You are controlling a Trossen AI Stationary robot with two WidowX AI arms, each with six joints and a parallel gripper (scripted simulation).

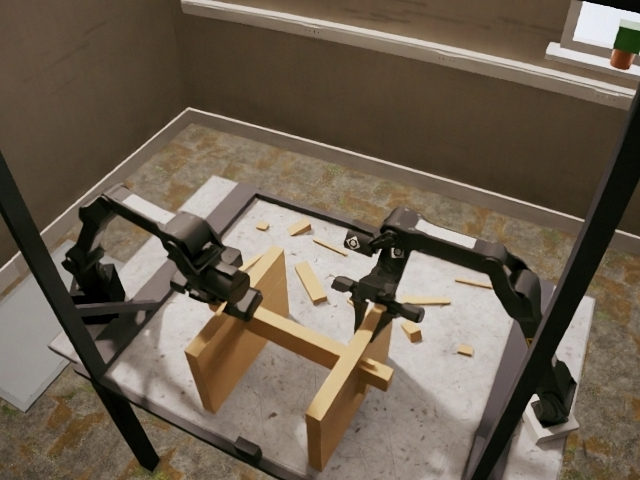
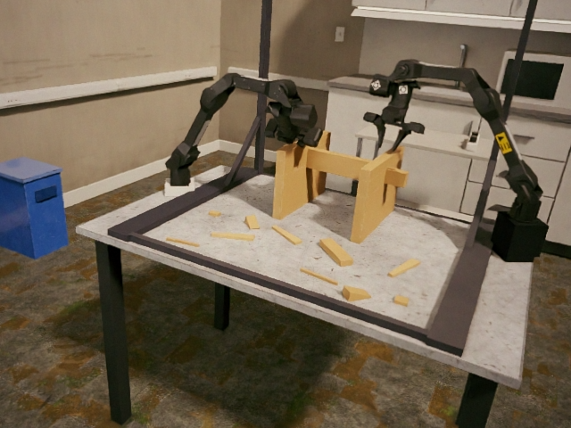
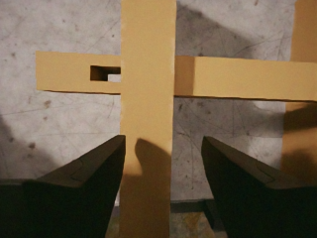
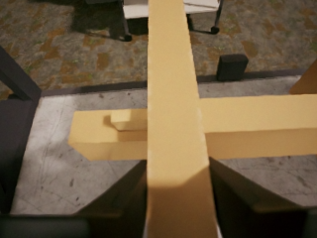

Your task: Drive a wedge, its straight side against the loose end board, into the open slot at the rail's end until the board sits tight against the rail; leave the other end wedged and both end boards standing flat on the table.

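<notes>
My right hand is 18 cm short of the small block, 8 cm to the left of it and 23 cm above it. Also, from my right hand: thin strip (41 cm ahead, 20 cm to the left, 24 cm below); flat block (26 cm ahead, 21 cm to the left, 23 cm below); rail (3 cm behind, 15 cm to the left, 7 cm below).
</notes>
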